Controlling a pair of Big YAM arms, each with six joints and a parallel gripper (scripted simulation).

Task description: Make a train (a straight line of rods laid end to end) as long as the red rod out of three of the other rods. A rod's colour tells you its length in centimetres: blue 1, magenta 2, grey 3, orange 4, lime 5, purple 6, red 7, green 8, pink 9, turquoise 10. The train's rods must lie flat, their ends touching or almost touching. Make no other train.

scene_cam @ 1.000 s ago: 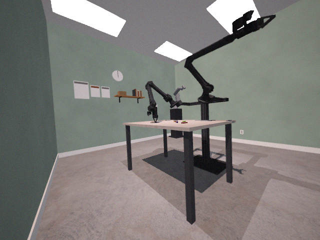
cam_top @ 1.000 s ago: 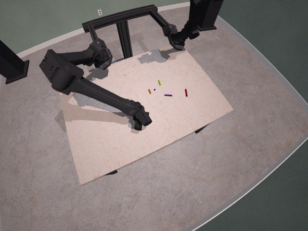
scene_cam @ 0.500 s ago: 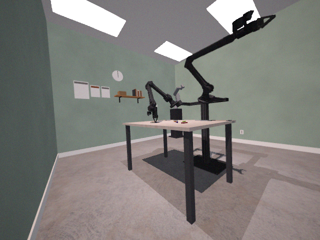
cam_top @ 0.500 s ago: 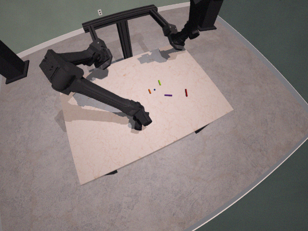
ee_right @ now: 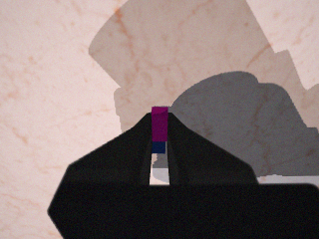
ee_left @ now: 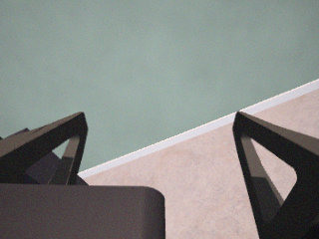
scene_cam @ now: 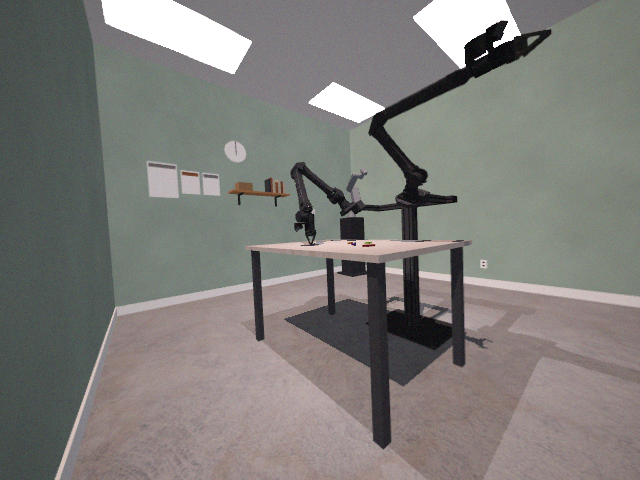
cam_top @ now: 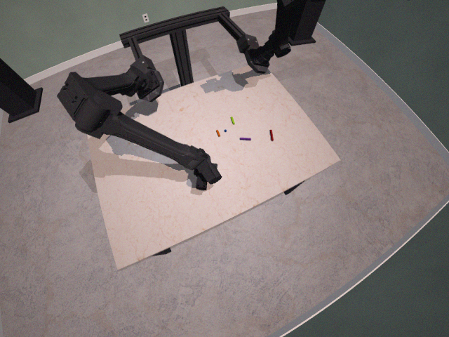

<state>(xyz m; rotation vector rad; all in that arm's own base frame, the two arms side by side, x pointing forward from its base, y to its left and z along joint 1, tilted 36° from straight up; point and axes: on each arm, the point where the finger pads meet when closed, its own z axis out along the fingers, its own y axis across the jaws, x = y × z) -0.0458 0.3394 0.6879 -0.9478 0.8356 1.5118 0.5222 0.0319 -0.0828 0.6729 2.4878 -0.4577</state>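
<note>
The magenta rod lies right at my right hand. From my right hand the other things lie so: purple rod (14 cm behind, 27 cm to the left, 1 cm below); then orange rod (22 cm behind, 14 cm to the left, 1 cm below); then lime rod (28 cm behind, 24 cm to the left, 1 cm below).
</note>
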